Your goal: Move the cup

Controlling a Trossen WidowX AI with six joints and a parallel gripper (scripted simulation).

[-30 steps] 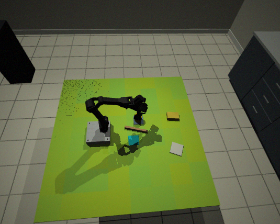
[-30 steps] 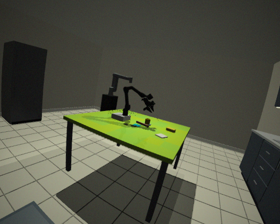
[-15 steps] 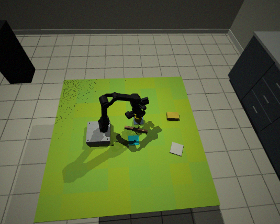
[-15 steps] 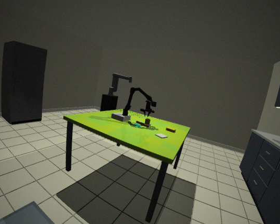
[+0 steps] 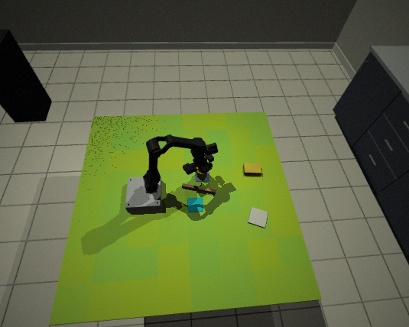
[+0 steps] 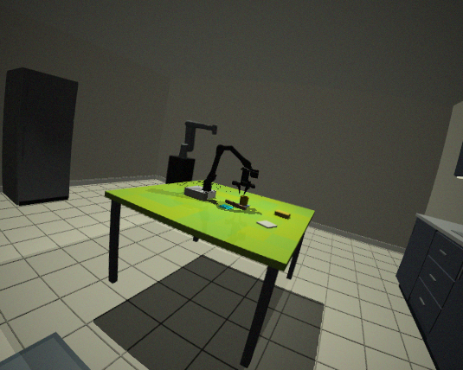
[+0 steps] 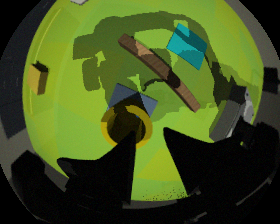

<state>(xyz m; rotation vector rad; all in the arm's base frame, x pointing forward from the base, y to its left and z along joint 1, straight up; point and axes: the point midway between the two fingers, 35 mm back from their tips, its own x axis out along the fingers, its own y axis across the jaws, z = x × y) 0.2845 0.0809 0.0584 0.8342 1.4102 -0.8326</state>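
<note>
Right now my gripper tip is 2 cm short of the brown-yellow cup, 1 cm to the right of it and 5 cm above it. From my gripper tip the other things lie so: blue-grey pad 3 cm ahead, 1 cm to the left, 9 cm below; brown stick 9 cm to the right, 8 cm below; cyan pad 3 cm behind, 19 cm to the right, 9 cm below.
</note>
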